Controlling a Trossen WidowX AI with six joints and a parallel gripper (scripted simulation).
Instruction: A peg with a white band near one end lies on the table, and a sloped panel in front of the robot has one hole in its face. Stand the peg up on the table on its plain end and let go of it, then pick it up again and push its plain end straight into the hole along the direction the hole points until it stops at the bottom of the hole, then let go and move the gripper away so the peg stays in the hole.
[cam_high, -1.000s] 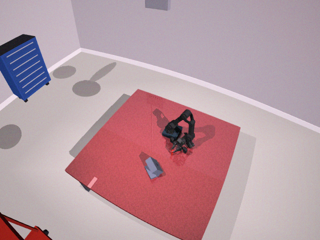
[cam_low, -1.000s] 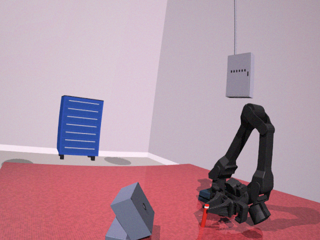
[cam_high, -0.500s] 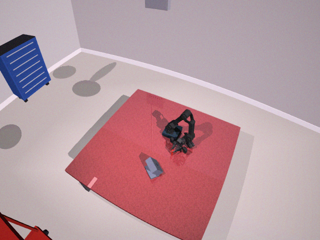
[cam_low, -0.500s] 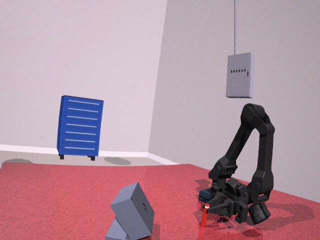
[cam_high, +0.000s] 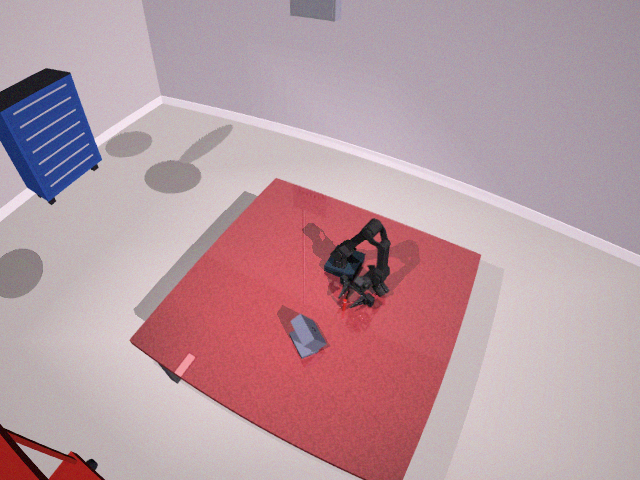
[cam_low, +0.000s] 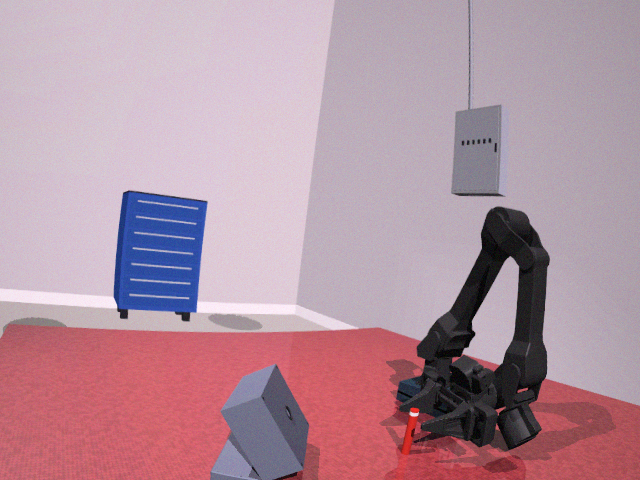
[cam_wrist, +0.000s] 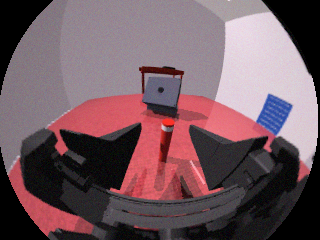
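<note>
Right now the red peg is 10 mm below my gripper tip and 10 mm behind it. Also, from my gripper tip: sloped panel 200 mm ahead, 90 mm to the right, 10 mm above.
</note>
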